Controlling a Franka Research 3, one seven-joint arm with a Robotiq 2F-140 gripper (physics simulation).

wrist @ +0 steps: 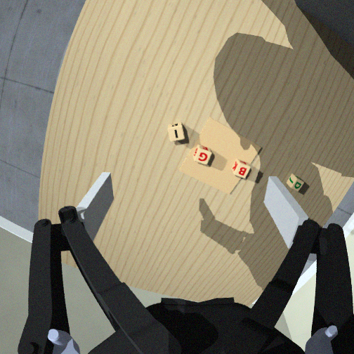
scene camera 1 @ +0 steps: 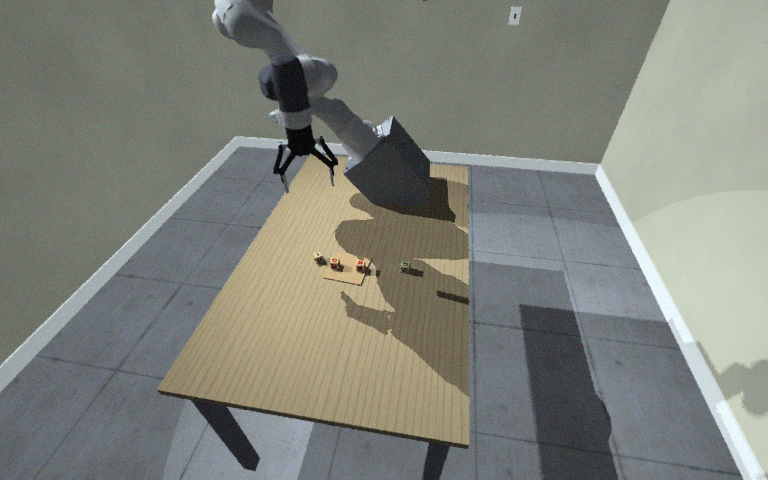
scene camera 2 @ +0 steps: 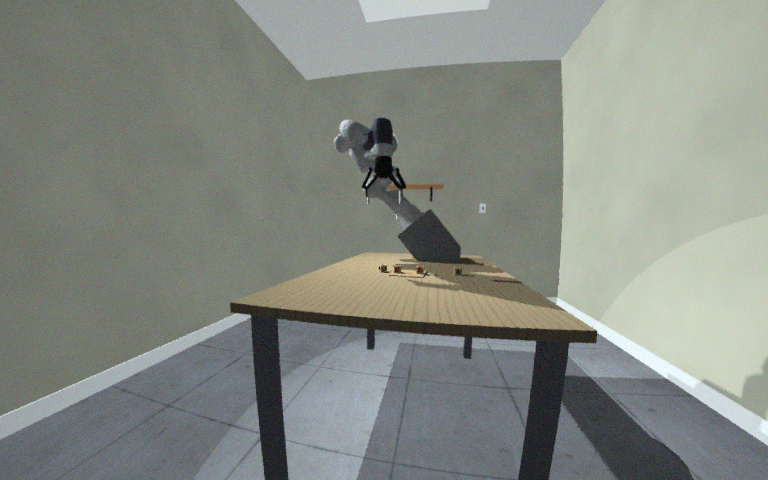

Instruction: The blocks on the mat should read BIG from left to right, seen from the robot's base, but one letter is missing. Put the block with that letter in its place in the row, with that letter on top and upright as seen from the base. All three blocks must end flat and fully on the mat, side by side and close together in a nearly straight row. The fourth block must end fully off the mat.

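The mat (scene camera 1: 343, 277) (wrist: 225, 134) lies mid-table. A block with a red B on top (scene camera 1: 360, 265) (scene camera 2: 419, 270) (wrist: 242, 169) and one with a red G (scene camera 1: 334, 263) (scene camera 2: 397, 269) (wrist: 203, 156) stand on it with a gap between them. Both letters look roughly upside down in the wrist view. A block with a black I on top (scene camera 1: 318, 258) (scene camera 2: 383, 268) (wrist: 176, 132) stands off the mat, beside the G side. A block with a green D (scene camera 1: 405, 267) (scene camera 2: 458, 271) (wrist: 295, 183) stands off the mat, beyond the B. My gripper (scene camera 1: 309, 186) (scene camera 2: 384, 200) (wrist: 190, 188) is open and empty, high above the table.
The robot's dark base block (scene camera 1: 390, 169) (scene camera 2: 431, 237) stands at the far end of the wooden table (scene camera 1: 283, 339) (scene camera 2: 362, 305). Arm shadows fall across the table and part of the mat. An orange shelf (scene camera 2: 419, 186) is on the back wall.
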